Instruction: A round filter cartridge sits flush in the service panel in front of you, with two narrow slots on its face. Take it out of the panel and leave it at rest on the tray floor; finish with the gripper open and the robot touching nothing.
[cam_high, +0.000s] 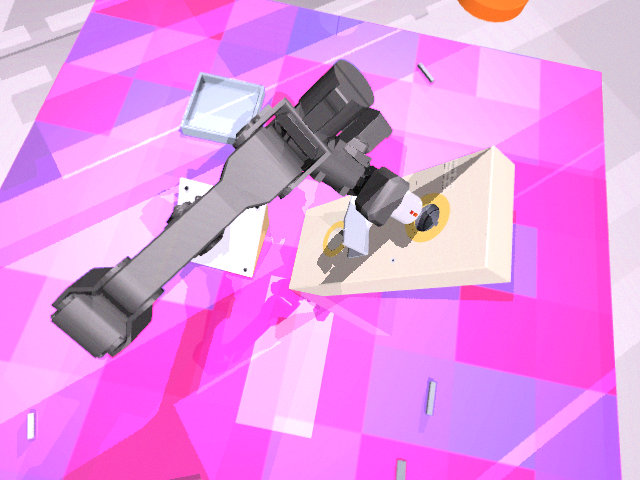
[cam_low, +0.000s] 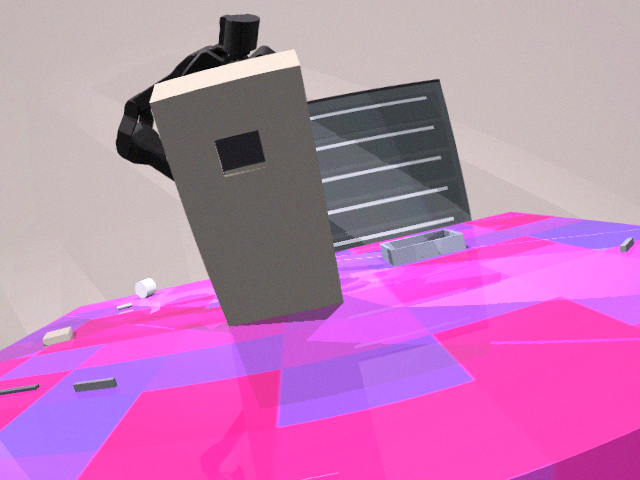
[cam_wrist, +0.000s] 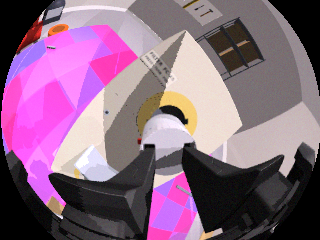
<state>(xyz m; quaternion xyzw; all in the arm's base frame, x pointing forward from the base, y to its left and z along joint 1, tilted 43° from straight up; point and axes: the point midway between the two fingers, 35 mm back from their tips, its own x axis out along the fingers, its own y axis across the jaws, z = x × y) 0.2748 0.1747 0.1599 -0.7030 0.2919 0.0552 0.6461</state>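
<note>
My gripper tip is 110 mm above the service panel and 20 mm short of it. Round my gripper tip: round filter cartridge: 10 mm below, 10 mm ahead; tray: 380 mm behind, 290 mm below, 260 mm to the left.
</note>
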